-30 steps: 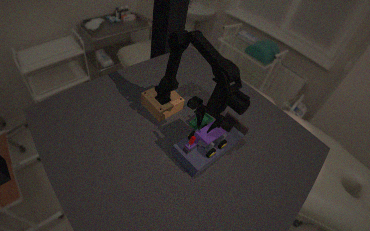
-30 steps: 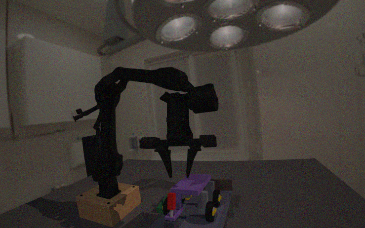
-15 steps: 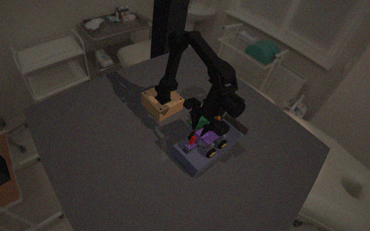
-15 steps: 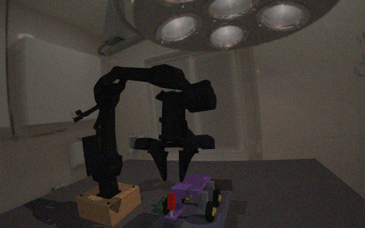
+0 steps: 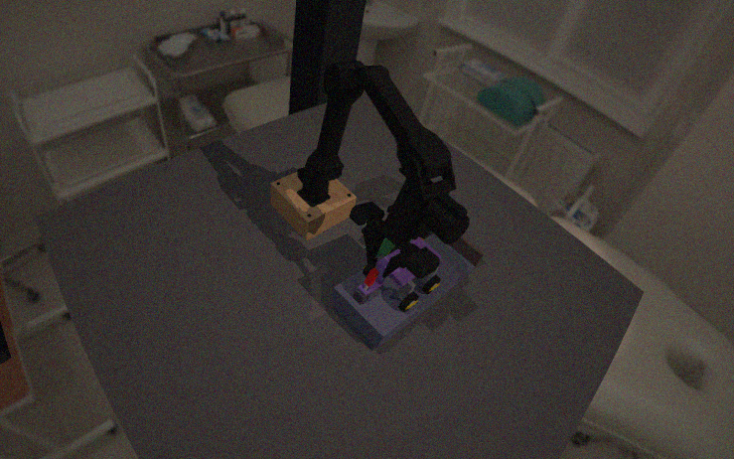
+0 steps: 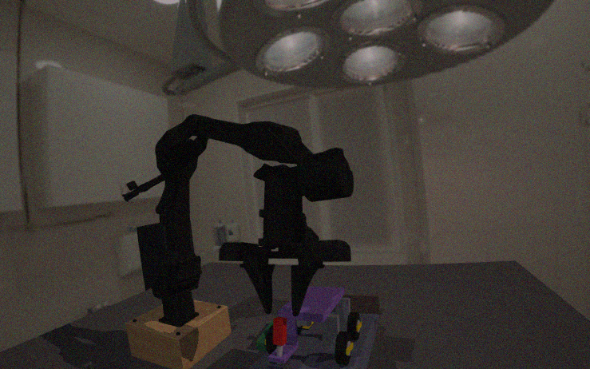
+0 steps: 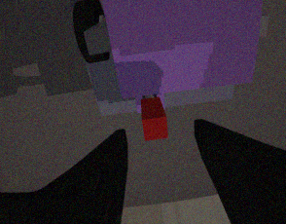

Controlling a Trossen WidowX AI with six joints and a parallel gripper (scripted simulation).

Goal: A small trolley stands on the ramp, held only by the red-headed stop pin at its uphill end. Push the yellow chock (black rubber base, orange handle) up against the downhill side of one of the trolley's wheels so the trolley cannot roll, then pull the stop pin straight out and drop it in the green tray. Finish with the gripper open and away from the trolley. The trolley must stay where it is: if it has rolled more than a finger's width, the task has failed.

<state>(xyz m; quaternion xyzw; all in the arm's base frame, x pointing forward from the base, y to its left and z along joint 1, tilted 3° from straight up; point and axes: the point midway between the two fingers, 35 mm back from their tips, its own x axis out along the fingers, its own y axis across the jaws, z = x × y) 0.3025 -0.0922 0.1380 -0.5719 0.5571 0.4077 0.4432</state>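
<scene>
My gripper tip is 10 mm to the left of the red-headed stop pin and 40 mm above it. Round my gripper tip: yellow chock 30 mm behind, 180 mm to the left, 90 mm below; purple trolley 20 mm ahead, 80 mm to the left, 60 mm below; ramp 20 mm ahead, 90 mm to the left, 120 mm below.
</scene>
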